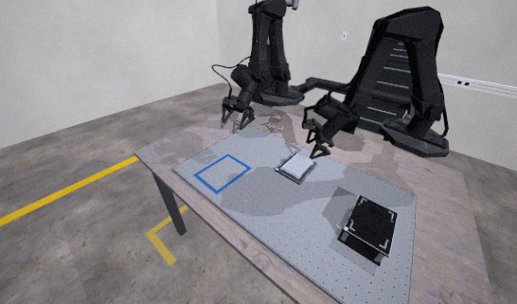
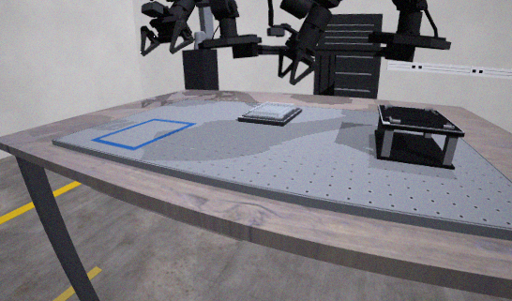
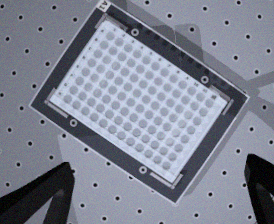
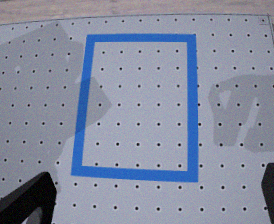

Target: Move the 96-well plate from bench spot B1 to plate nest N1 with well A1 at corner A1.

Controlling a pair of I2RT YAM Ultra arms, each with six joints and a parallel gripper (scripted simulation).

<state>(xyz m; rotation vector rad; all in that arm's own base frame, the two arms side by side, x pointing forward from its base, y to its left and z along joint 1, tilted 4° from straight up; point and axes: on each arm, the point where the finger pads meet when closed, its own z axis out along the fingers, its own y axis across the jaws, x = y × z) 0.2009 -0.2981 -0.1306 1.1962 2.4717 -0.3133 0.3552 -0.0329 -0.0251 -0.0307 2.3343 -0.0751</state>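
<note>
My left hand is 3 cm short of the white 96-well plate, 3 cm to the left of it and 8 cm above it.
</note>
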